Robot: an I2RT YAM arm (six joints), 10 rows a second.
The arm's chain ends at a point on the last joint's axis. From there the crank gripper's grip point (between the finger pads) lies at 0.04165 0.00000 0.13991 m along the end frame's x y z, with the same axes.
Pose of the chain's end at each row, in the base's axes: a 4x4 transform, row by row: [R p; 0 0 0 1], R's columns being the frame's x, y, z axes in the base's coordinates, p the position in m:
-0.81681 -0.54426 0.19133 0.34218; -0.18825 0.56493 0.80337 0.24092; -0.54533 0.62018 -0.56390 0.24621; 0 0 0 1
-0.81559 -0.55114 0.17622 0.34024; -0.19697 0.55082 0.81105 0.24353; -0.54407 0.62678 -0.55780 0.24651; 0 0 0 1
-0.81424 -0.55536 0.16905 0.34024; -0.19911 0.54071 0.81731 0.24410; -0.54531 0.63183 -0.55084 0.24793; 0 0 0 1
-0.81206 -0.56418 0.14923 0.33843; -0.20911 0.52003 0.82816 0.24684; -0.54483 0.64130 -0.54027 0.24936; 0 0 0 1
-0.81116 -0.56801 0.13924 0.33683; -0.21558 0.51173 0.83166 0.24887; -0.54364 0.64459 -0.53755 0.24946; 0 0 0 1
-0.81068 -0.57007 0.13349 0.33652; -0.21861 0.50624 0.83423 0.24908; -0.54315 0.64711 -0.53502 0.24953; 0 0 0 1
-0.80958 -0.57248 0.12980 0.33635; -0.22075 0.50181 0.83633 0.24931; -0.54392 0.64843 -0.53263 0.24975; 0 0 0 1
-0.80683 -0.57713 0.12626 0.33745; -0.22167 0.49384 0.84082 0.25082; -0.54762 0.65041 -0.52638 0.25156; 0 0 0 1
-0.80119 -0.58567 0.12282 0.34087; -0.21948 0.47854 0.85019 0.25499; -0.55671 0.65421 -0.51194 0.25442; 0 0 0 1
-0.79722 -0.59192 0.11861 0.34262; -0.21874 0.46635 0.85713 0.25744; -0.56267 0.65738 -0.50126 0.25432; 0 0 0 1
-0.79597 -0.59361 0.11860 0.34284; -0.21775 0.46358 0.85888 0.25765; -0.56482 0.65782 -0.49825 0.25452; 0 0 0 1
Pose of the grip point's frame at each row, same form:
-0.81681 -0.54426 0.19133 0.33493; -0.18825 0.56493 0.80337 0.34548; -0.54533 0.62018 -0.56390 0.14460; 0 0 0 1
-0.81559 -0.55114 0.17622 0.33093; -0.19697 0.55082 0.81105 0.34880; -0.54407 0.62678 -0.55780 0.14581; 0 0 0 1
-0.81424 -0.55536 0.16905 0.32998; -0.19911 0.54071 0.81731 0.35016; -0.54531 0.63183 -0.55084 0.14815; 0 0 0 1
-0.81206 -0.56418 0.14923 0.32549; -0.20911 0.52003 0.82816 0.35400; -0.54483 0.64130 -0.54027 0.15108; 0 0 0 1
-0.81116 -0.56801 0.13924 0.32253; -0.21558 0.51173 0.83166 0.35625; -0.54364 0.64459 -0.53755 0.15161; 0 0 0 1
-0.81068 -0.57007 0.13349 0.32143; -0.21861 0.50624 0.83423 0.35669; -0.54315 0.64711 -0.53502 0.15205; 0 0 0 1
-0.80958 -0.57248 0.12980 0.32079; -0.22075 0.50181 0.83633 0.35713; -0.54392 0.64843 -0.53263 0.15258; 0 0 0 1
-0.80683 -0.57713 0.12626 0.32151; -0.22167 0.49384 0.84082 0.35923; -0.54762 0.65041 -0.52638 0.15511; 0 0 0 1
-0.80119 -0.58567 0.12282 0.32468; -0.21948 0.47854 0.85019 0.36480; -0.55671 0.65421 -0.51194 0.15961; 0 0 0 1
-0.79722 -0.59192 0.11861 0.32601; -0.21874 0.46635 0.85713 0.36825; -0.56267 0.65738 -0.50126 0.16075; 0 0 0 1
-0.79597 -0.59361 0.11860 0.32628; -0.21775 0.46358 0.85888 0.36875; -0.56482 0.65782 -0.49825 0.16129; 0 0 0 1

